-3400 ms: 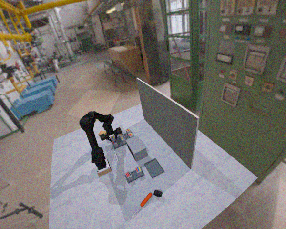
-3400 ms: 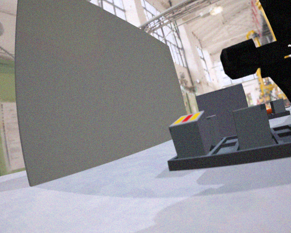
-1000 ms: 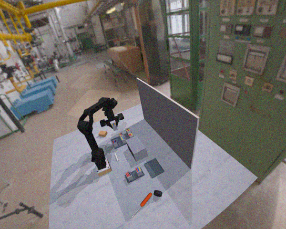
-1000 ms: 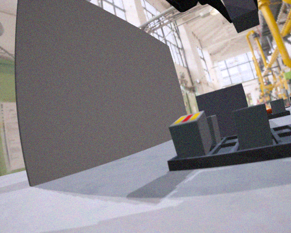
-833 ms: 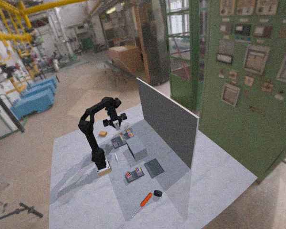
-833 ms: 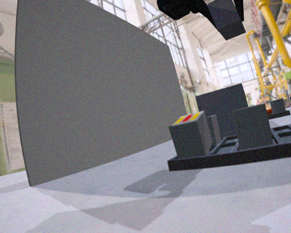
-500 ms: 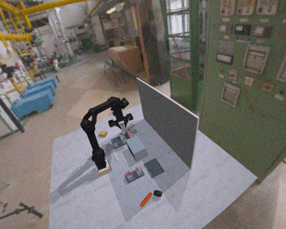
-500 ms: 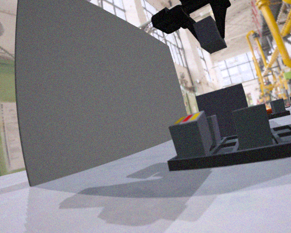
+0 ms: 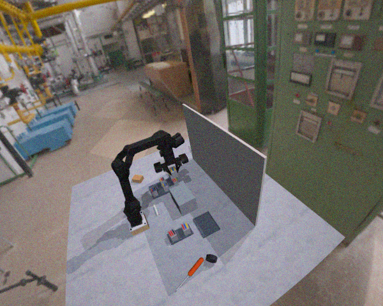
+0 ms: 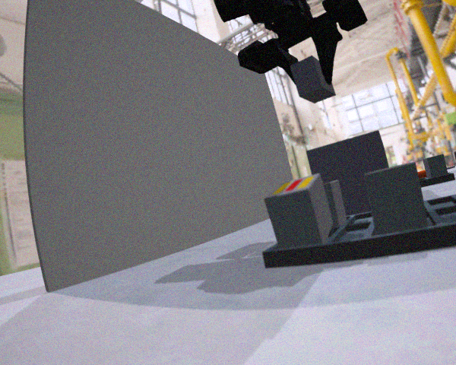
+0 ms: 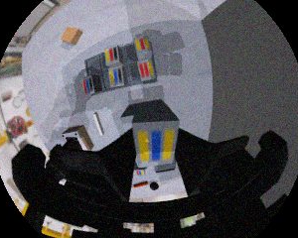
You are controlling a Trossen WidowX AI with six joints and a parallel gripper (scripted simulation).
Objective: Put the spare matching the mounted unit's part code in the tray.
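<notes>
The flat dark tray lies 280 mm to the right of my gripper tip, 170 mm below it and 60 mm ahead of it. Round my gripper tip: rack 280 mm to the right, 170 mm below, 90 mm behind; grey mounted unit 120 mm below, 80 mm to the right; tall wall panel 240 mm ahead, 60 mm to the right, 50 mm above.
</notes>
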